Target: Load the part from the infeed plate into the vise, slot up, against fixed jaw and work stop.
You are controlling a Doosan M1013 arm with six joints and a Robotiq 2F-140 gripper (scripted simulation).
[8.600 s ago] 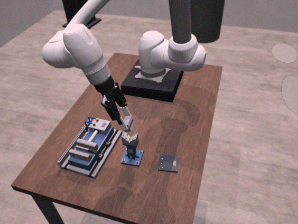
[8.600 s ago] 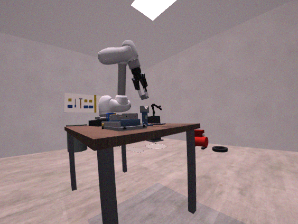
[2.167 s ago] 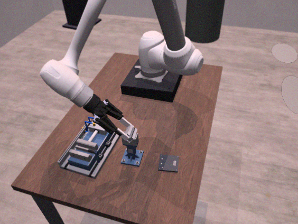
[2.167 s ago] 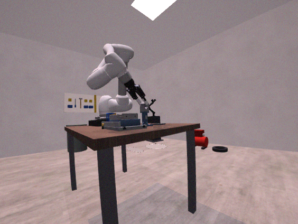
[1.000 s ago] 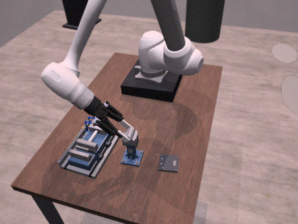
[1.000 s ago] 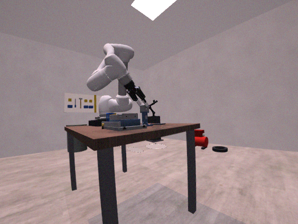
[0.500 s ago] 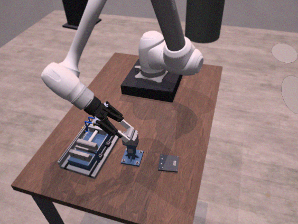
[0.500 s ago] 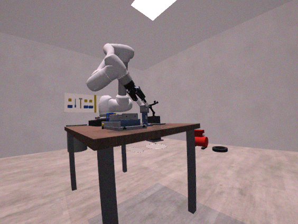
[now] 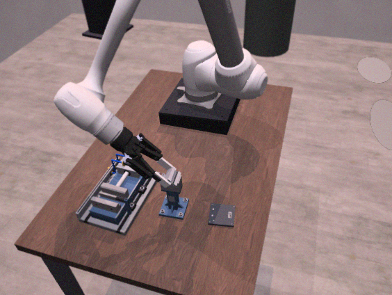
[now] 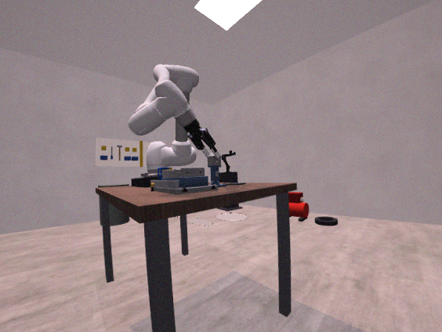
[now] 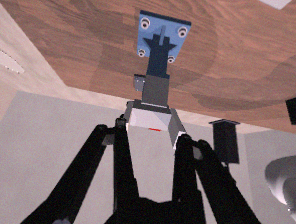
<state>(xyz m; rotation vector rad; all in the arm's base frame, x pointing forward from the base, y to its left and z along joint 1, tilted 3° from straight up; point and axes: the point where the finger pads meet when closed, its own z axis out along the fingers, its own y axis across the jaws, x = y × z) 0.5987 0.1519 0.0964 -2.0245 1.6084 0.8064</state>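
The part lies 30 mm to the left of my hand, 10 mm below it and 10 mm behind it. Round my hand: air cylinder: 190 mm to the right, 100 mm below, 60 mm behind; then work stop: 130 mm to the right, 100 mm ahead, 90 mm below; then moving jaw: 180 mm to the right, 100 mm below, 70 mm ahead.
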